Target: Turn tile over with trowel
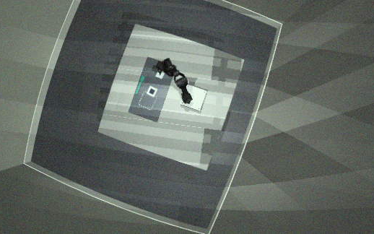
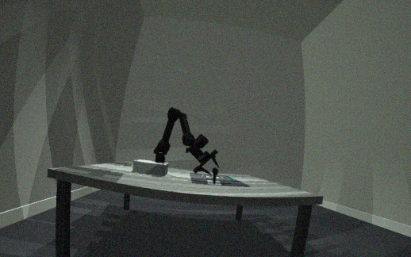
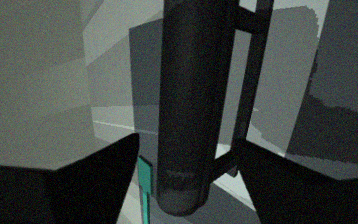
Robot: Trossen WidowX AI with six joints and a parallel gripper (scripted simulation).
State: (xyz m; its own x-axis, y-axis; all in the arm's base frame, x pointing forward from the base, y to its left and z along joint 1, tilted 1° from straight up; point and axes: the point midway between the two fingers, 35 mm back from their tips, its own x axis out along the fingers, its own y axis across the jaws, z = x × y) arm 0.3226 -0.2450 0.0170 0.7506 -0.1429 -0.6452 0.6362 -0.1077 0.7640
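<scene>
Now: gripper tip 30 mm above the trowel. The rest, counted from my gripper tip: tile 240 mm to the left, 60 mm below, 40 mm ahead; then teal elongated object 190 mm ahead, 180 mm to the left, 60 mm below.
</scene>
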